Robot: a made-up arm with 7 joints.
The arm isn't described. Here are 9 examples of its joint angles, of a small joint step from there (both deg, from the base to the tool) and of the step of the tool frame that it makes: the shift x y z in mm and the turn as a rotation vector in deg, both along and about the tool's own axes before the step.
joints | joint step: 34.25 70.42 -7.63 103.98 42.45 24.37 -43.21 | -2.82 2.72 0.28 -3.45 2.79 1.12 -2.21
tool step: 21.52 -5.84 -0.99 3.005 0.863 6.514
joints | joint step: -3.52 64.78 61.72 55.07 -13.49 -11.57 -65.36 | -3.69 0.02 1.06 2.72 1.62 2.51 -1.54
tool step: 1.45 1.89 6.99 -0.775 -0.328 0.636
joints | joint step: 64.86 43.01 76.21 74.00 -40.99 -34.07 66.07 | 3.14 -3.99 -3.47 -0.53 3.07 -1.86 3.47
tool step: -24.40 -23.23 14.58 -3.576 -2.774 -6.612
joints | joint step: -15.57 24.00 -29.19 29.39 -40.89 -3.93 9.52 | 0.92 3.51 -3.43 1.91 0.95 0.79 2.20
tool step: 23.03 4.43 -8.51 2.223 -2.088 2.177
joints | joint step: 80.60 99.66 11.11 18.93 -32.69 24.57 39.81 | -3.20 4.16 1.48 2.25 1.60 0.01 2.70
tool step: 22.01 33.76 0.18 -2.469 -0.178 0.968
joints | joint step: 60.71 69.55 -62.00 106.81 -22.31 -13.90 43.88 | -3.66 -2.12 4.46 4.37 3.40 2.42 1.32
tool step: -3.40 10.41 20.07 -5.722 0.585 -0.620
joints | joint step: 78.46 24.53 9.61 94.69 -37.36 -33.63 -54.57 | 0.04 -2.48 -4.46 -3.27 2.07 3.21 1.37
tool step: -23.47 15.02 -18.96 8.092 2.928 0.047
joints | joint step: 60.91 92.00 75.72 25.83 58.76 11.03 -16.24 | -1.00 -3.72 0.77 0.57 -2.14 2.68 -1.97
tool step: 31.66 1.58 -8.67 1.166 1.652 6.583
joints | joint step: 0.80 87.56 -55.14 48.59 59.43 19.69 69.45 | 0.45 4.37 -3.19 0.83 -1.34 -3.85 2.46
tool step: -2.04 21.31 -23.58 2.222 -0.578 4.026
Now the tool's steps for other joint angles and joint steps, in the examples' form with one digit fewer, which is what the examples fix.
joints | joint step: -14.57 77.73 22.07 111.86 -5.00 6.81 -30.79 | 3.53 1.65 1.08 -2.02 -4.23 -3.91 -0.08
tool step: 17.4 -9.4 14.5 -6.62 -4.09 3.18
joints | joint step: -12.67 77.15 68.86 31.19 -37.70 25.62 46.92 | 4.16 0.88 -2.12 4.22 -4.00 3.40 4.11
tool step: -10.8 25.6 6.0 -0.30 -0.14 0.34
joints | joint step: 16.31 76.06 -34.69 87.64 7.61 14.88 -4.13 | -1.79 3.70 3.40 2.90 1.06 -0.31 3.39
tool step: 16.6 19.5 3.0 0.07 -2.14 -0.62
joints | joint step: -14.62 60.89 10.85 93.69 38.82 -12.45 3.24 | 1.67 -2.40 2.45 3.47 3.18 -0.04 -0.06
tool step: -13.3 -1.6 10.9 -6.32 1.86 -4.10
